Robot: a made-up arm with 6 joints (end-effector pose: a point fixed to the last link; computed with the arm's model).
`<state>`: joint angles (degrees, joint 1 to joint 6).
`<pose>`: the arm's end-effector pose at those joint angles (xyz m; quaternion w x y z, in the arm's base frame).
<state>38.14 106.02 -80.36 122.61 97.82 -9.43</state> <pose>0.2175 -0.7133 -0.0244 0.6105 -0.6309 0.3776 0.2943</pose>
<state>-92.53 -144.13 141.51 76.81 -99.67 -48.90</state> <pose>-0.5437 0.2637 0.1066 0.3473 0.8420 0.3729 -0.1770</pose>
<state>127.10 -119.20 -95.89 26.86 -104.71 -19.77</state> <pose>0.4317 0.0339 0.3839 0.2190 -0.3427 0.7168 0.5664</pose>
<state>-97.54 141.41 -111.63 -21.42 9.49 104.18</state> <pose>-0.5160 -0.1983 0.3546 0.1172 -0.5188 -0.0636 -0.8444</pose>
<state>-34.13 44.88 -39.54 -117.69 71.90 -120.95</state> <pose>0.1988 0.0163 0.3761 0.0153 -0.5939 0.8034 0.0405</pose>
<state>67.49 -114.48 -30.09 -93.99 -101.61 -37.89</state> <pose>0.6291 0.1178 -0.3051 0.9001 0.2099 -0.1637 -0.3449</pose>
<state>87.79 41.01 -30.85 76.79 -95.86 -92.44</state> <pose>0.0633 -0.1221 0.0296 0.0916 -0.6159 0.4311 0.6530</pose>
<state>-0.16 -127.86 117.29 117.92 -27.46 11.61</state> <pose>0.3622 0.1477 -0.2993 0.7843 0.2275 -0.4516 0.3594</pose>
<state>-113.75 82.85 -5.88 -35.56 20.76 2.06</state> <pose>-0.2124 -0.0393 -0.0033 0.6061 0.4707 0.5721 -0.2895</pose>
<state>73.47 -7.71 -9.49 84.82 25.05 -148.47</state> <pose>-0.1716 0.1914 -0.0260 0.0960 0.6060 0.7024 0.3609</pose>
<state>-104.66 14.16 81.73 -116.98 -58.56 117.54</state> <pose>-0.0442 0.1467 -0.0431 0.1655 0.2950 -0.6318 -0.6975</pose>
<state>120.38 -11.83 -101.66 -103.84 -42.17 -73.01</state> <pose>0.0643 0.5341 0.0595 0.6221 0.5420 -0.2908 0.4844</pose>
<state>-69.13 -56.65 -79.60 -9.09 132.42 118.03</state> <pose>-0.0147 0.4142 -0.0330 0.4647 0.8807 0.0391 -0.0828</pose>
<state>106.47 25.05 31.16 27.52 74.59 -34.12</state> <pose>-0.0052 -0.2331 0.1460 0.3018 -0.0647 -0.8227 -0.4774</pose>
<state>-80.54 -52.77 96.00 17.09 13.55 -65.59</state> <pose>0.0467 0.2892 0.0790 0.7035 0.0679 -0.6396 0.3024</pose>
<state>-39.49 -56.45 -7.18 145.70 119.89 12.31</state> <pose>-0.3631 0.6345 0.1826 0.2712 0.4761 -0.4432 0.7095</pose>
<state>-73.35 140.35 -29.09 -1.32 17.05 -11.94</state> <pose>-0.2890 0.0108 0.0066 0.3734 0.7959 0.2663 -0.3952</pose>
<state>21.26 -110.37 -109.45 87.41 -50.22 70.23</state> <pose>0.0093 0.3570 -0.4360 0.1933 -0.0218 -0.2348 -0.9524</pose>
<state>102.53 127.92 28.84 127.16 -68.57 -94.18</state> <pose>0.2119 -0.0783 0.0228 0.3706 0.4523 0.2311 -0.7776</pose>
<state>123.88 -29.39 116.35 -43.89 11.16 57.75</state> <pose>-0.2384 0.3422 0.2005 0.1152 0.3128 0.8163 0.4718</pose>
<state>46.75 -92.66 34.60 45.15 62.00 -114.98</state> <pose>0.1370 0.3493 -0.0895 0.3088 0.8489 0.3583 -0.2358</pose>
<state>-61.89 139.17 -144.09 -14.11 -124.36 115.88</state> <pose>-0.2397 -0.4477 -0.1180 0.9368 -0.0617 0.2727 -0.2101</pose>
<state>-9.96 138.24 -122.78 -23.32 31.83 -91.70</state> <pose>-0.1035 -0.1404 -0.1014 0.0906 0.9749 -0.1075 0.1728</pose>
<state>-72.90 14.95 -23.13 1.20 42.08 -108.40</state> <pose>0.0995 -0.0152 0.0540 0.9617 0.0893 -0.1177 0.2308</pose>
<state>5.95 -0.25 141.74 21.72 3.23 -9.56</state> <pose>0.0962 -0.0307 0.3976 0.1992 0.1654 -0.9616 -0.0911</pose>
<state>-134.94 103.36 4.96 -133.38 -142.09 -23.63</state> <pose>0.1873 -0.3488 0.3786 0.3396 -0.9219 -0.0137 0.1859</pose>
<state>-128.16 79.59 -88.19 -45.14 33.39 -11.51</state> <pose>-0.0099 0.0387 0.2781 0.1590 0.8201 0.4956 -0.2377</pose>
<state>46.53 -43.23 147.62 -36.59 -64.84 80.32</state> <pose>0.2513 0.5009 0.2216 0.4379 -0.8163 -0.3526 0.1327</pose>
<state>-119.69 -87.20 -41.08 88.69 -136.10 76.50</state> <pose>-0.4211 0.3327 0.2430 0.5938 0.0532 0.8027 -0.0122</pose>
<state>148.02 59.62 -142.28 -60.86 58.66 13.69</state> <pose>0.2185 -0.0064 0.0275 0.3628 -0.6979 -0.1453 0.6002</pose>
